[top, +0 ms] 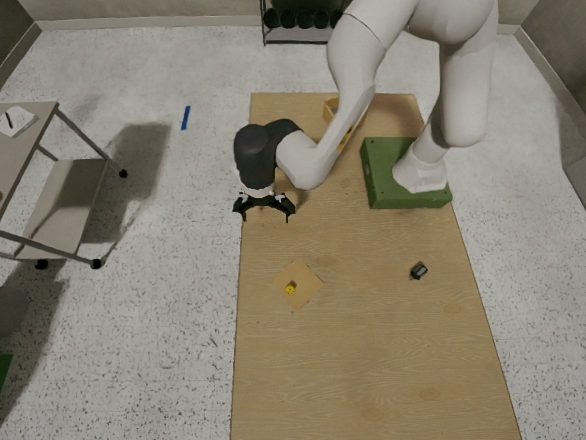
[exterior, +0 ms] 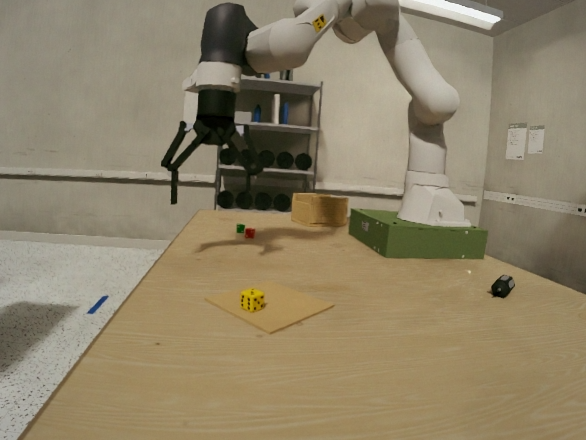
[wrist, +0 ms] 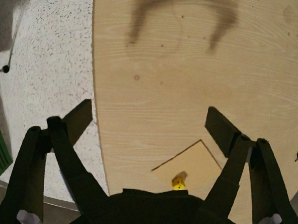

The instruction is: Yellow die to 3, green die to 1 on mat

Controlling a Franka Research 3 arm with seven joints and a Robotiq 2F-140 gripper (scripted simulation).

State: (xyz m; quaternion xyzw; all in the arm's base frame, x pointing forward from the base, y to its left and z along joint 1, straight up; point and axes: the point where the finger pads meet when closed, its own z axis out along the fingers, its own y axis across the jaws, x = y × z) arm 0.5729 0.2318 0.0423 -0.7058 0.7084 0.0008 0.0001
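The green die lies 34 cm to the right of my hand, 11 cm below it and 6 cm behind it. The rest, counted from my hand: tan mat: 20 cm to the left, 13 cm below, 12 cm behind; red die: 28 cm to the right, 11 cm below, 8 cm behind; yellow die: 23 cm to the left, 11 cm below, 9 cm behind.
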